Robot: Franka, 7 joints.
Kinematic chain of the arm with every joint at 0, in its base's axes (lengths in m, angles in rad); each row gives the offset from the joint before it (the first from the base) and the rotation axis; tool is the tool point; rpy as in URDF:
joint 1: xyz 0 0 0.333 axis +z
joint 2: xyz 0 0 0 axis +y
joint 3: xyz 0 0 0.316 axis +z
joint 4: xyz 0.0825 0 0 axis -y
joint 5: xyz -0.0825 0 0.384 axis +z
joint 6: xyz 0 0 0 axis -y
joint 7: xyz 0.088 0 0 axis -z
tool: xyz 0 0 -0.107 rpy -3.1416 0 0
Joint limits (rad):
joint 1: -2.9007..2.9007
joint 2: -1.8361..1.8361
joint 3: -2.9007..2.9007
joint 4: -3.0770..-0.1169
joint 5: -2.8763..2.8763
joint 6: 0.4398..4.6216
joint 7: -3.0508..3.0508
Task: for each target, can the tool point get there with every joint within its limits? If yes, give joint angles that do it. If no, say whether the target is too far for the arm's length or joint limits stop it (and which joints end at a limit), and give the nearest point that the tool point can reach.
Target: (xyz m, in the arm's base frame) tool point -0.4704 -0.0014 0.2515
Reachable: yes | joints 1.3122 -1.0014 1.6330 -2.2353 -2.0220 3.4657 0.6075
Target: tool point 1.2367 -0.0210 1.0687
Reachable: no: too far | nearest point 0.7372 -0.0125 0.7716 | short by 0.581 m
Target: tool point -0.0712 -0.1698 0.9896
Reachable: yes | joints 0.0675 -1.0059 -0.4534 -1.3304 -2.4266 3.4379 -0.0900
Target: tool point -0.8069 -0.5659 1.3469
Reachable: no: too far | nearest point -0.4896 -0.3433 0.9482 | short by 0.556 m
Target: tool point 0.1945 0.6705 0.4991
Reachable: yes | joints 1.3387 0.8066 -0.2340 -0.6359 0.3750 1.0606 0.3393
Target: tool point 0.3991 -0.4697 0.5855
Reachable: yes | joints -2.2172 0.7967 1.6702 -1.8089 1.5401 2.2616 -2.5041
